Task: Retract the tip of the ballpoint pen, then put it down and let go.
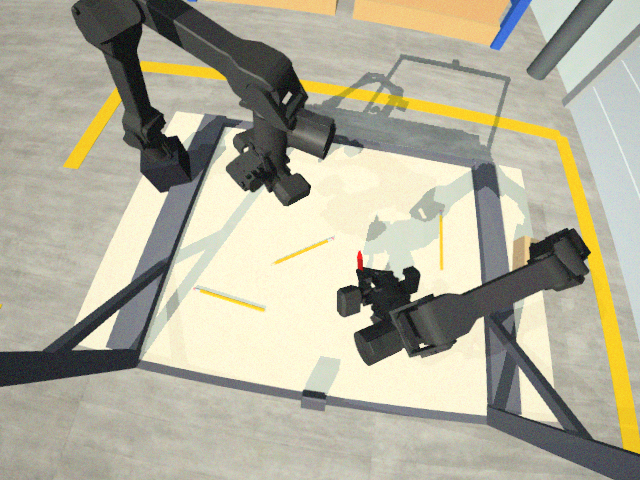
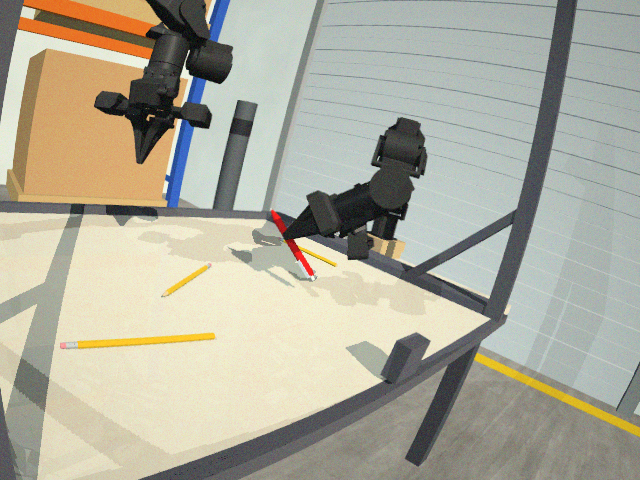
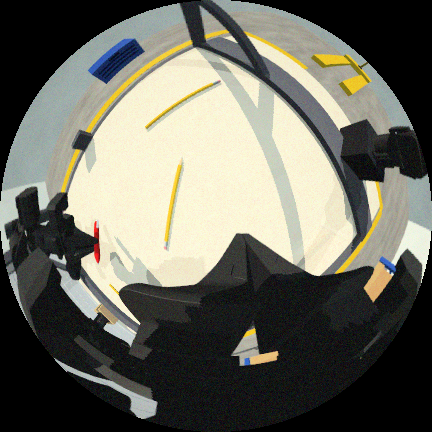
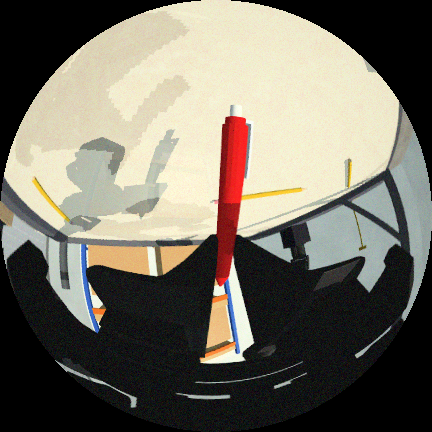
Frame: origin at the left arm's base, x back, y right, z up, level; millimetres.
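Seen in the pictures: left gripper, fingertip midpoint: (image 1: 270, 191) (image 2: 139, 163) (image 3: 240, 238); right gripper, fingertip midpoint: (image 1: 359, 269) (image 2: 284, 237) (image 3: 98, 243) (image 4: 224, 240); left arm's base, origin of the base link: (image 1: 159, 152) (image 3: 377, 150); right arm's base, origin of the base link: (image 2: 382, 236) (image 3: 103, 316).
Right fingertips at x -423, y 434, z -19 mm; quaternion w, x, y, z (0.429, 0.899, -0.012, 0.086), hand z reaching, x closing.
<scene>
Offsets run from my right fingertips to a thing's top centre. Level surfaces: height alone.
The red ballpoint pen (image 1: 359, 261) (image 2: 298, 253) (image 3: 96, 256) (image 4: 233, 165) is off flat, steeply tilted. Its white button end points down, close to the table top @[dz -87 mm] (image 1: 289, 330) (image 2: 258, 392); I cannot tell whether it touches. Its red cone end points up, and no writing point can be made out there. My right gripper (image 2: 284, 237) (image 3: 98, 243) (image 4: 224, 240) is shut on the pen, nearer the cone end, with the clip and button beyond the fingertips. My left gripper (image 2: 140, 161) (image 3: 240, 238) is shut and empty, high above the table's far left part.
Yellow pencils lie left of the pen, one in the middle (image 1: 303, 250) (image 2: 186, 280) and one nearer the front left (image 1: 230, 299) (image 2: 146, 341). Another pencil @[dy -41, dx -285, dz -80 mm] (image 1: 441, 242) lies at the right, beyond my right gripper. A dark block @[dy +241, dx +174, dz -30 mm] (image 1: 313, 400) (image 2: 406, 357) sits at the front edge.
</scene>
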